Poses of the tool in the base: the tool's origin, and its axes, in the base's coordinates. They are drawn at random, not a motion.
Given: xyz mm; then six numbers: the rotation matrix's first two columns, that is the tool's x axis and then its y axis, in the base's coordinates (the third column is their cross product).
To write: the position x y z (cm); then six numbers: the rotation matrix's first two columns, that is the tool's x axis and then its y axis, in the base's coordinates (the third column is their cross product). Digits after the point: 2 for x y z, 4 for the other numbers.
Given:
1: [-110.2, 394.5, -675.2, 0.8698, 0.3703, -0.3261, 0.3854, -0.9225, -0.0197]
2: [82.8, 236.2, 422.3, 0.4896, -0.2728, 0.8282, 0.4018, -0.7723, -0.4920]
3: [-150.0, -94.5, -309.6, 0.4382, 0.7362, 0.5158, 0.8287, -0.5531, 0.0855]
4: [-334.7, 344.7, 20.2, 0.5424, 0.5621, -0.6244, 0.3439, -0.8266, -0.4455]
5: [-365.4, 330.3, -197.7, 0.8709, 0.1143, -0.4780, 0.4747, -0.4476, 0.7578]
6: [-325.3, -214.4, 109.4, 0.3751, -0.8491, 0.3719, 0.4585, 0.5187, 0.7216]
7: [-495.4, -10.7, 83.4, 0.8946, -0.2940, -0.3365, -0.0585, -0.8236, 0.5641]
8: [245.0, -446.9, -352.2, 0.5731, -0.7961, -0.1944, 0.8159, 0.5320, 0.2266]
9: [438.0, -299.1, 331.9, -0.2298, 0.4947, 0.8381, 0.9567, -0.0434, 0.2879]
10: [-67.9, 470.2, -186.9, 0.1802, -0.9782, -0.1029, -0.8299, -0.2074, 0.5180]
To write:
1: [-11.02, 39.45, -67.52, 0.8698, 0.3703, -0.3261, 0.3854, -0.9225, -0.0197]
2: [8.28, 23.62, 42.23, 0.4896, -0.2728, 0.8282, 0.4018, -0.7723, -0.4920]
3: [-15.00, -9.45, -30.96, 0.4382, 0.7362, 0.5158, 0.8287, -0.5531, 0.0855]
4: [-33.47, 34.47, 2.02, 0.5424, 0.5621, -0.6244, 0.3439, -0.8266, -0.4455]
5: [-36.54, 33.03, -19.77, 0.8709, 0.1143, -0.4780, 0.4747, -0.4476, 0.7578]
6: [-32.53, -21.44, 10.94, 0.3751, -0.8491, 0.3719, 0.4585, 0.5187, 0.7216]
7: [-49.54, -1.07, 8.34, 0.8946, -0.2940, -0.3365, -0.0585, -0.8236, 0.5641]
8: [24.50, -44.69, -35.22, 0.5731, -0.7961, -0.1944, 0.8159, 0.5320, 0.2266]
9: [43.80, -29.91, 33.19, -0.2298, 0.4947, 0.8381, 0.9567, -0.0434, 0.2879]
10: [-6.79, 47.02, -18.69, 0.1802, -0.9782, -0.1029, -0.8299, -0.2074, 0.5180]
